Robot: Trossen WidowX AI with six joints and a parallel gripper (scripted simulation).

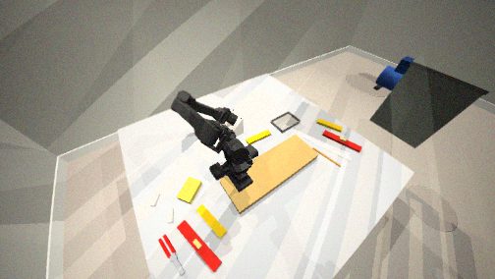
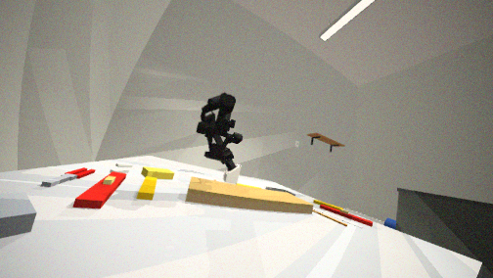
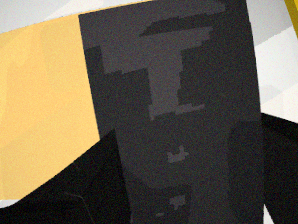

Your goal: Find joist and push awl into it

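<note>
The grey-framed tray lies 16 cm behind my gripper tip, 53 cm to the left of it and 15 cm below it. From my gripper tip the other things lie so: stud finder 2 cm behind, 2 cm above; awl 17 cm behind, 9 cm to the left, 16 cm below; orange pencil 18 cm ahead, 49 cm to the left, 16 cm below.
</note>
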